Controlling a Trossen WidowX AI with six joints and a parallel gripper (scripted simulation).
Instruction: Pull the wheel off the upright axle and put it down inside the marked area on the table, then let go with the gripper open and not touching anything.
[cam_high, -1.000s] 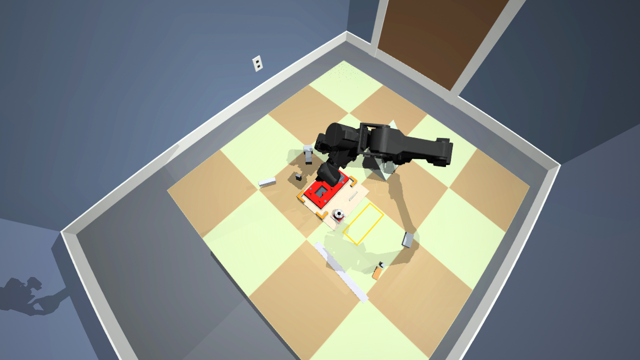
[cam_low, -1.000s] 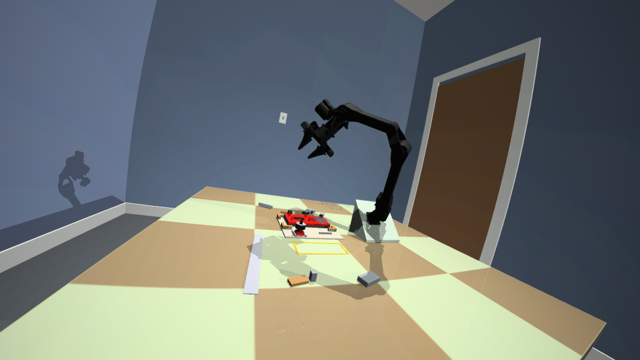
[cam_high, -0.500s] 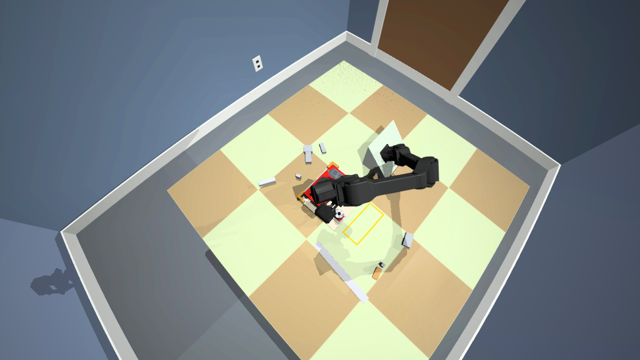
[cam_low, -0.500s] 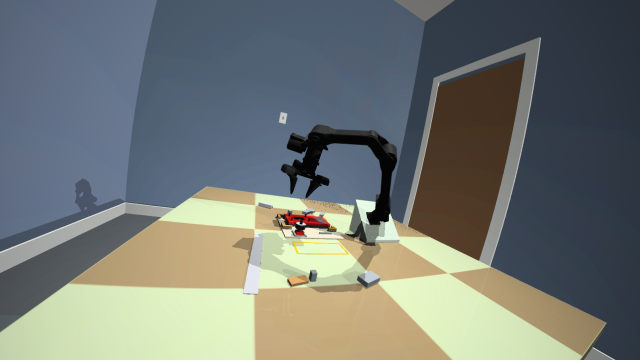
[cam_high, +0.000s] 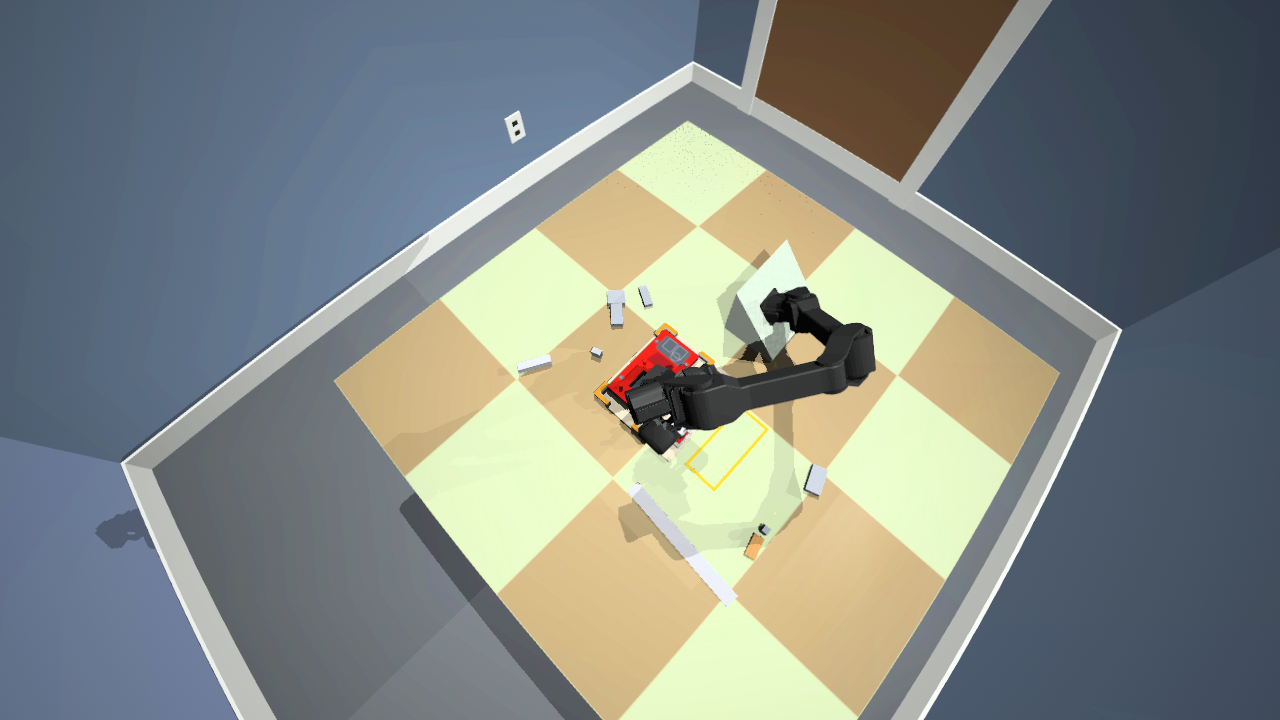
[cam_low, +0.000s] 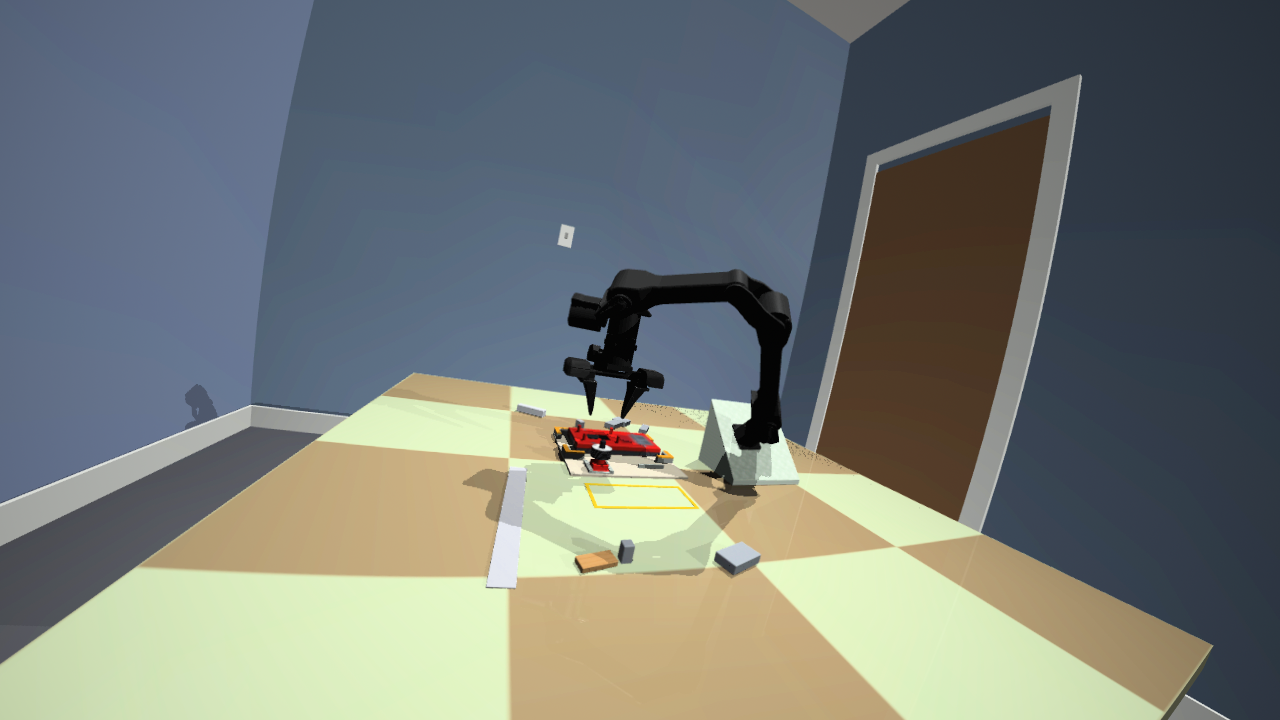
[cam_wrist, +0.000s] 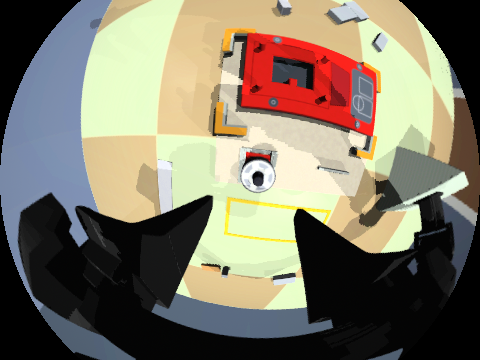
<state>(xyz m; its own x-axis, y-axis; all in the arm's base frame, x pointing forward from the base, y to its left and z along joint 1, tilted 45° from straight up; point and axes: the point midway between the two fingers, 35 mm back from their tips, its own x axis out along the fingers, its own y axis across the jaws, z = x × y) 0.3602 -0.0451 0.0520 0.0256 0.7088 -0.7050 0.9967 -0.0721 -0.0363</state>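
The wheel lies 70 mm below my gripper tip. Also, from my gripper tip: long white strip (170 mm ahead, 150 mm to the left, 110 mm below); grey mount (80 mm below); small grey block (40 mm ahead, 270 mm to the left, 100 mm below).
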